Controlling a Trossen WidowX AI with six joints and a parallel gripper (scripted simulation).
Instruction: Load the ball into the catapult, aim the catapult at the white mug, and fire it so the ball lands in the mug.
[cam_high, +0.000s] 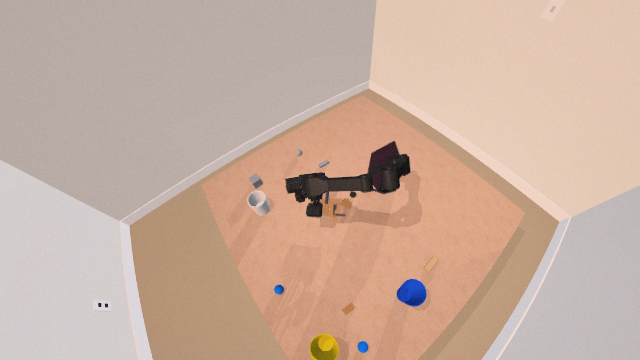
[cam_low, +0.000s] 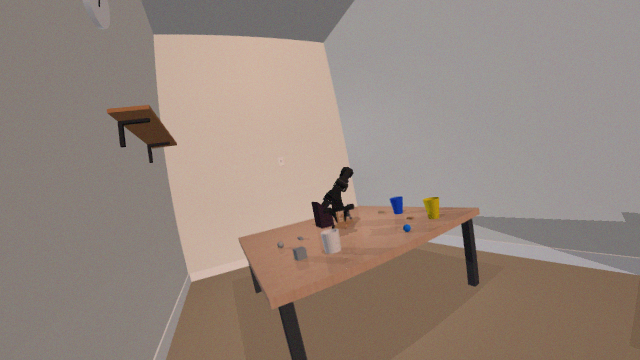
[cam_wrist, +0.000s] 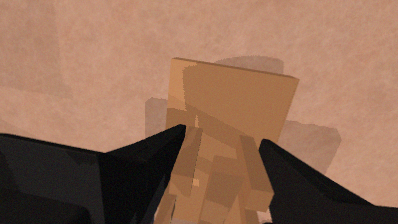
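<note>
The black ball lies 19 cm behind my gripper tip, 2 cm to the left of it and 6 cm below it. Also, from my gripper tip: white mug: 23 cm ahead, 17 cm to the right, 5 cm below; grey bar: 17 cm behind, 23 cm to the right, 7 cm below; catapult: 5 cm behind, 5 cm to the left, 2 cm above.
</note>
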